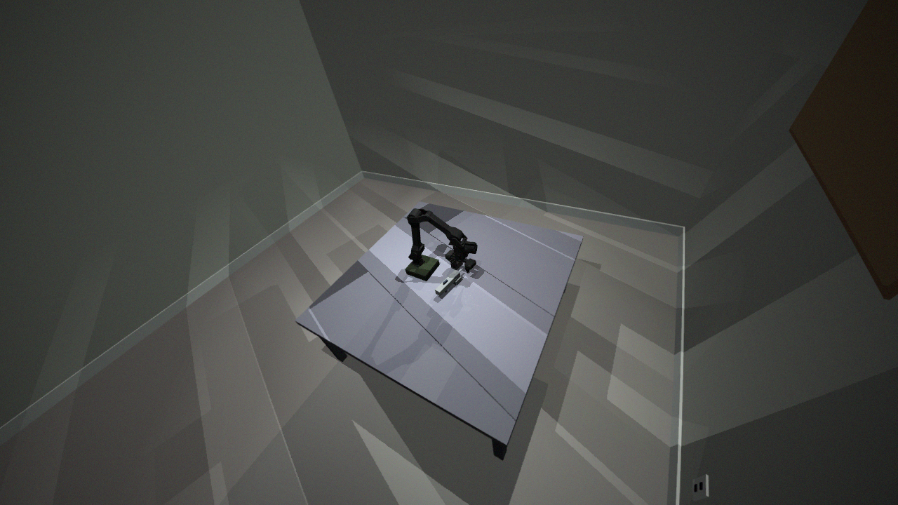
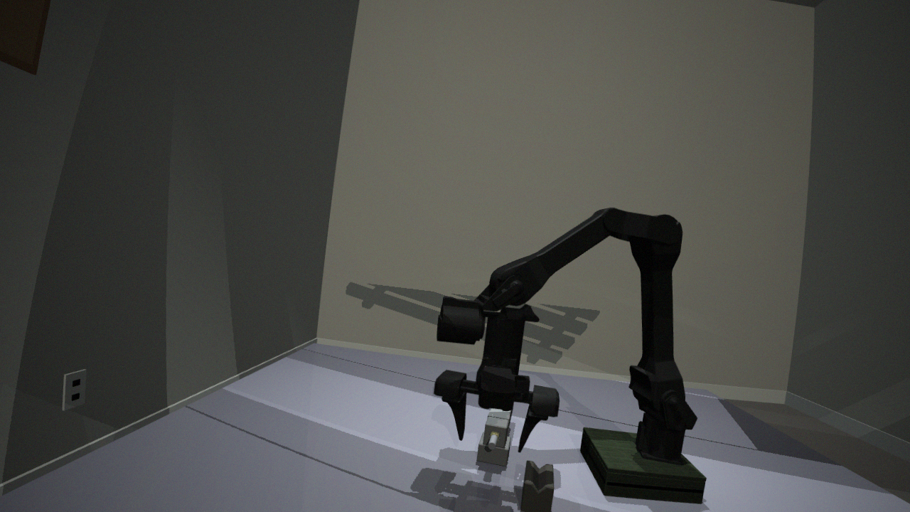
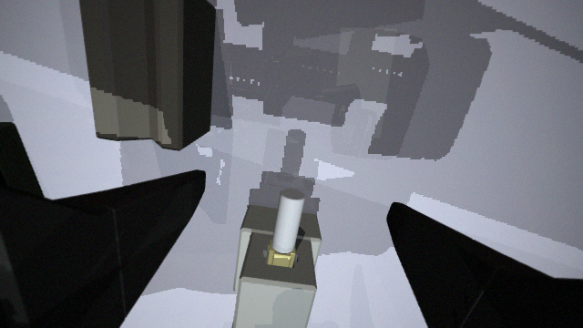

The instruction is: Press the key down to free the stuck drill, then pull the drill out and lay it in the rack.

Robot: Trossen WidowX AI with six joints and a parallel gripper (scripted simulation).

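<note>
The white cylindrical drill is 6 cm to the right of my gripper tip. Round my gripper tip: pale block-shaped housing (12 cm to the right); then thin dark drill (15 cm to the right); then rack (8 cm behind, 4 cm to the left, 3 cm below).
</note>
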